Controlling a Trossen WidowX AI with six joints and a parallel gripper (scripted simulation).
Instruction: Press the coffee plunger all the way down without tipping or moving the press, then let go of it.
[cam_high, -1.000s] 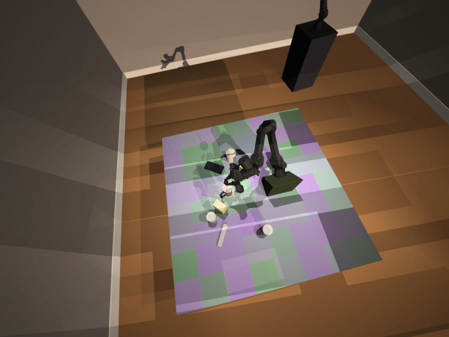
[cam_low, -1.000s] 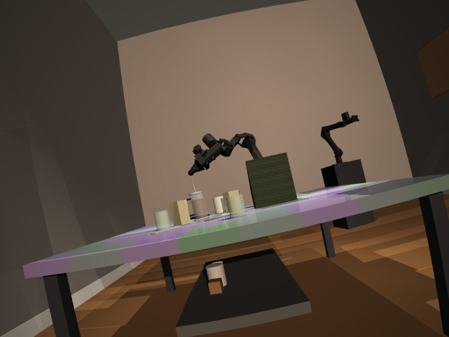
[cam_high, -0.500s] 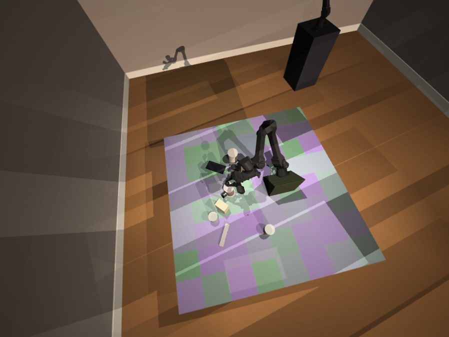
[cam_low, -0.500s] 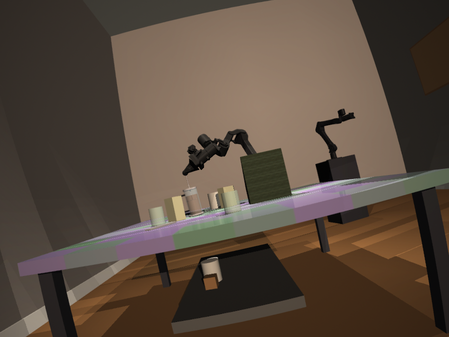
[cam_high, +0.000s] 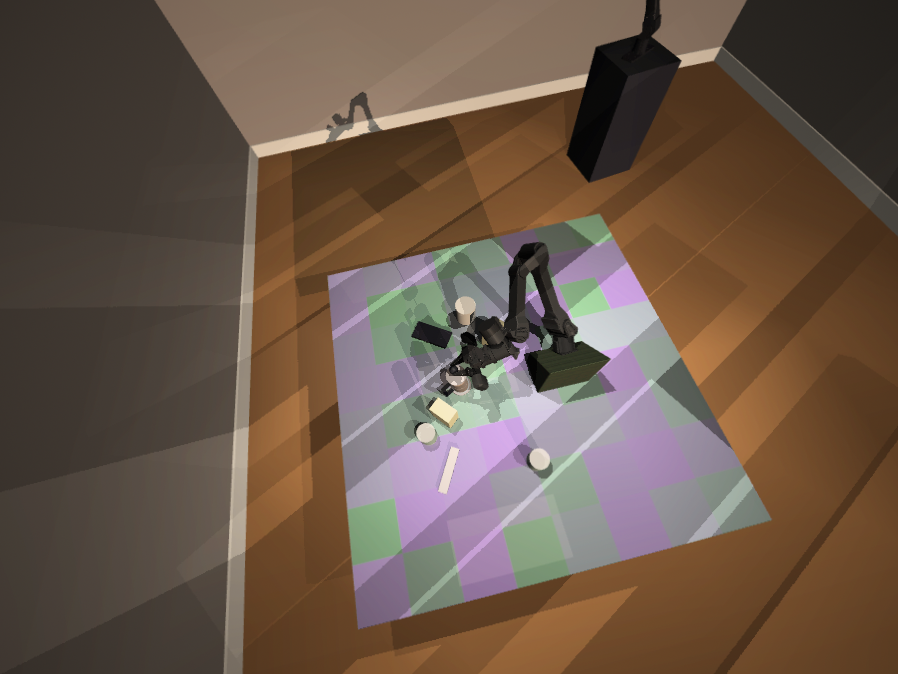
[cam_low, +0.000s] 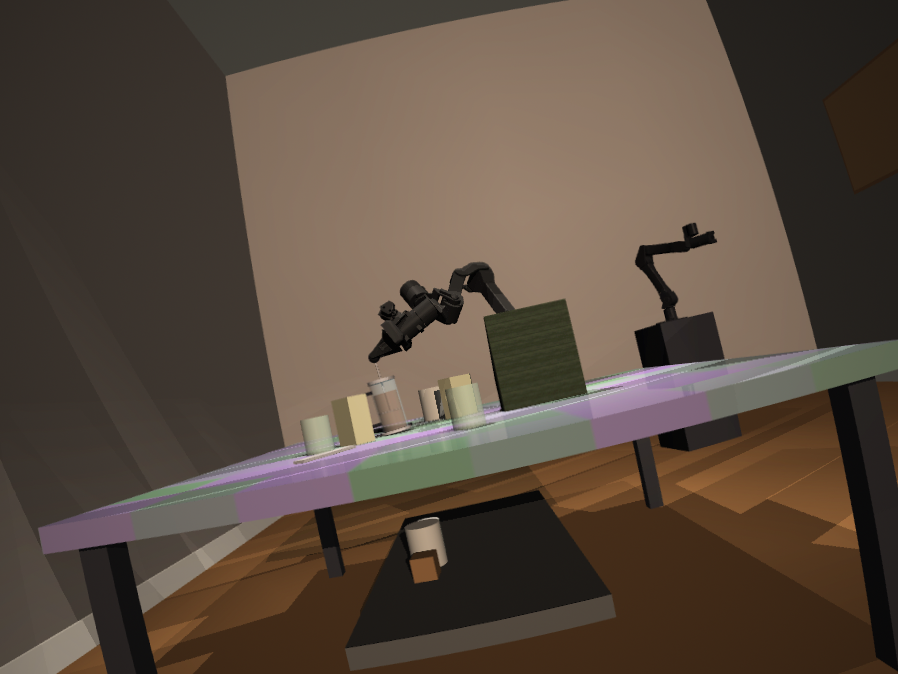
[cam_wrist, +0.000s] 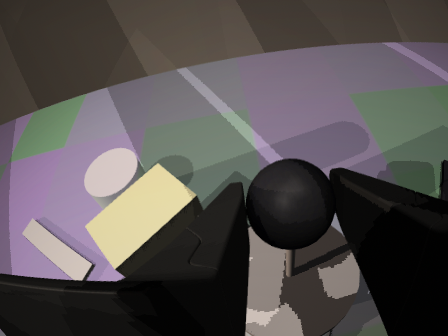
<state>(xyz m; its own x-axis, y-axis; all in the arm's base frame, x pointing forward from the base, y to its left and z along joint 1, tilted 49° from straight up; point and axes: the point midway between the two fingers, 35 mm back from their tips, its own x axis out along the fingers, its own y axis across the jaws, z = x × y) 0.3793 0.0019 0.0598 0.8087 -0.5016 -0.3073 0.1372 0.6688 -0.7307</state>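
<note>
My gripper tip is now 100 mm above the coffee press and 10 mm to the right of it. From my gripper tip the other things lie so: black slab: 240 mm to the right, 190 mm below, 10 mm ahead; pale bar: 270 mm to the left, 200 mm below, 120 mm ahead.
</note>
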